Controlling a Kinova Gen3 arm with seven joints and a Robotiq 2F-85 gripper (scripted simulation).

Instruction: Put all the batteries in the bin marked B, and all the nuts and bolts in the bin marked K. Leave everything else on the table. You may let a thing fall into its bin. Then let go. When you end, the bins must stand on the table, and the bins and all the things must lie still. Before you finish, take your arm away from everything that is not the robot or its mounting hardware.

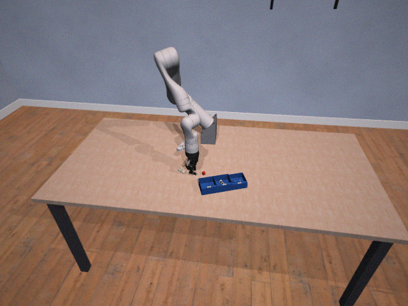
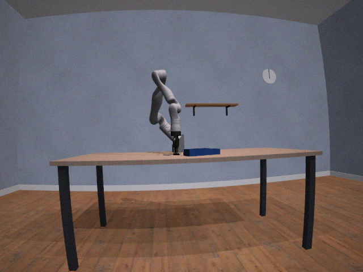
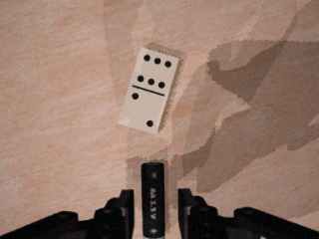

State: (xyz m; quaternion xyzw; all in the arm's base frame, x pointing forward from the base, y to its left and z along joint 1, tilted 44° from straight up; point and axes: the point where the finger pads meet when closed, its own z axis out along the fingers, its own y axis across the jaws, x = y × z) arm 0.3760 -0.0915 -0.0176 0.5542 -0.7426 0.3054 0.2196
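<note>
Right now my hand is 30 mm above the black battery. Also, from my hand: red die: 60 mm to the left, 30 mm below; white domino: 70 mm to the right, 30 mm below, 20 mm behind; grey nut: 160 mm to the left, 60 mm ahead, 20 mm below.
</note>
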